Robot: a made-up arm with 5 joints. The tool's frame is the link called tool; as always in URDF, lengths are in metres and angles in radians. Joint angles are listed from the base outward.
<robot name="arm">
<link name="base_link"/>
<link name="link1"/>
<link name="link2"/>
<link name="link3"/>
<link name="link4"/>
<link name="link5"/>
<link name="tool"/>
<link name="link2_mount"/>
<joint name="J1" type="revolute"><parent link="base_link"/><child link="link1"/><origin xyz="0.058 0 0.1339" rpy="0 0 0"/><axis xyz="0 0 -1"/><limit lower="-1.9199" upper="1.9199"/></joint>
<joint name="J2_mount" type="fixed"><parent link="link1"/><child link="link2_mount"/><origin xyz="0.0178 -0.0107 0.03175" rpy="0 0 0"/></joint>
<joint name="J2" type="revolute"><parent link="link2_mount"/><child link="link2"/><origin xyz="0.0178 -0.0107 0.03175" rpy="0 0 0"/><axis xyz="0 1 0"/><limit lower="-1.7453" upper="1.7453"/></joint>
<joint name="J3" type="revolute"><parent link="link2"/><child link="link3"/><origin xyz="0.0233 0 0.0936" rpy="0 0 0"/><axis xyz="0 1 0"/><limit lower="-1.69" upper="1.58"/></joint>
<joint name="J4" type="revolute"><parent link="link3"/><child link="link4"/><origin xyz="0.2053 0 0.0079" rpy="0 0 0"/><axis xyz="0 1 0"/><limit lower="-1.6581" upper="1.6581"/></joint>
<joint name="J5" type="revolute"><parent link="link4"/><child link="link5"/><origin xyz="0.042 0.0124 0" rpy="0 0 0"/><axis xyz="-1 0 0"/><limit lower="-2.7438" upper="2.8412"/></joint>
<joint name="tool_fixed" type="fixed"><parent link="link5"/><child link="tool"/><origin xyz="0 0 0" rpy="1.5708 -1.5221 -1.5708"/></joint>
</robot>
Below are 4 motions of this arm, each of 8 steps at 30 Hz.
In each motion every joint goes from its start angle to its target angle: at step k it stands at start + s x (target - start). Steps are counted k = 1, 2, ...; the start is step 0. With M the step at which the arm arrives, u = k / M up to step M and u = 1 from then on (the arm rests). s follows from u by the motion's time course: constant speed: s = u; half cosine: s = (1 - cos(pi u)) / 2; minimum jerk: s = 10 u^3 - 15 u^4 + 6 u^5.
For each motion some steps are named. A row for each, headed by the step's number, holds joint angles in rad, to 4 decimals.
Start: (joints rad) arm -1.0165 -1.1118 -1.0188 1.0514 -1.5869
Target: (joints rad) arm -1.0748 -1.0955 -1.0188 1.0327 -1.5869
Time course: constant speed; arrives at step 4
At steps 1, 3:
1: -1.0311 -1.1077 -1.0188 1.0467 -1.5869
3: -1.0602 -1.0996 -1.0188 1.0374 -1.5869

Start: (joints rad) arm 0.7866 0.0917 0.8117 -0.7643 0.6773
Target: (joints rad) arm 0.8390 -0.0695 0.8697 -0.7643 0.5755
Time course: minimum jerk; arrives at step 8
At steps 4, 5, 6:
4: 0.8128 0.0111 0.8407 -0.7643 0.6264
5: 0.8246 -0.0251 0.8537 -0.7643 0.6035
6: 0.8336 -0.0528 0.8637 -0.7643 0.5860

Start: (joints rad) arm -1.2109 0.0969 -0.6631 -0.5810 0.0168
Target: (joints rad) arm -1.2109 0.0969 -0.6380 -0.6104 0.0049
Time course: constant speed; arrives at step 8
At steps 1, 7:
1: -1.2109 0.0969 -0.6600 -0.5847 0.0153
7: -1.2109 0.0969 -0.6411 -0.6067 0.0064

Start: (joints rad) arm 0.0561 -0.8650 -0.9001 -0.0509 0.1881
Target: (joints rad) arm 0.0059 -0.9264 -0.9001 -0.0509 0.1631
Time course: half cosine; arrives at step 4
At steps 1, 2, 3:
1: 0.0487 -0.8740 -0.9001 -0.0509 0.1844
2: 0.0310 -0.8957 -0.9001 -0.0509 0.1756
3: 0.0133 -0.9174 -0.9001 -0.0509 0.1668

